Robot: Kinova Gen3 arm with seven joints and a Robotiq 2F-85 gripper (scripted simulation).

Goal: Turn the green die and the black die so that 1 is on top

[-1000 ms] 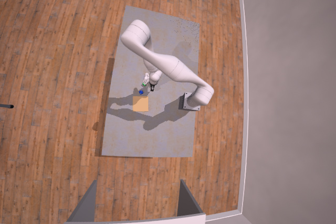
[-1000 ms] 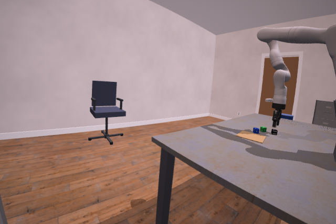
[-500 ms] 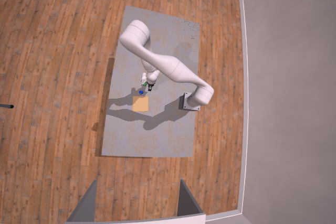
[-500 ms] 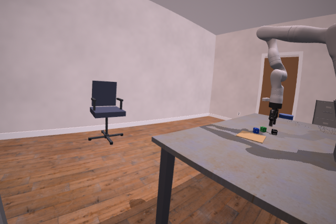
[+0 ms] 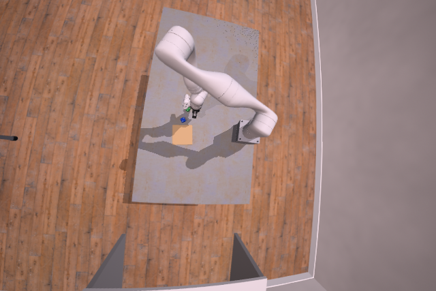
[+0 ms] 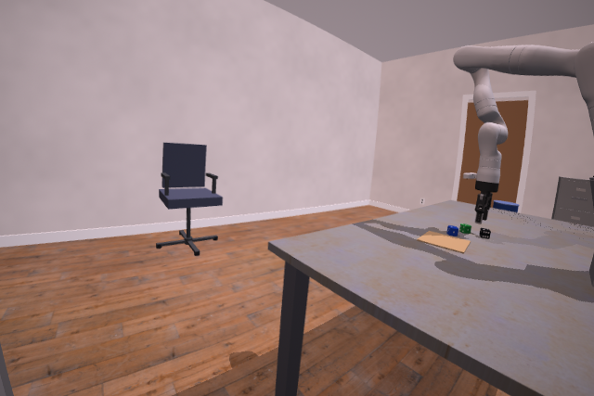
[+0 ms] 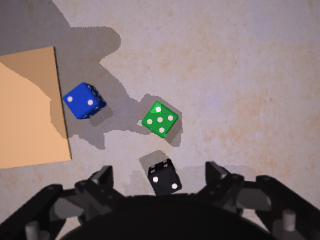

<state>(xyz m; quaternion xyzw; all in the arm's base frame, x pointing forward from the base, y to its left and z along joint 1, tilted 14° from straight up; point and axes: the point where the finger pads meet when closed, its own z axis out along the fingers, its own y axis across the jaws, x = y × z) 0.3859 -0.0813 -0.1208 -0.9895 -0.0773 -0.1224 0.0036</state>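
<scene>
Right now the black die is 2 cm behind my hand, 1 cm to the right of it and 5 cm below it. The rest, counted from my hand: blue die (6 cm ahead, 9 cm to the left, 5 cm below); then tan mat (3 cm ahead, 19 cm to the left, 6 cm below); then green die (5 cm ahead, 5 cm below).
</scene>
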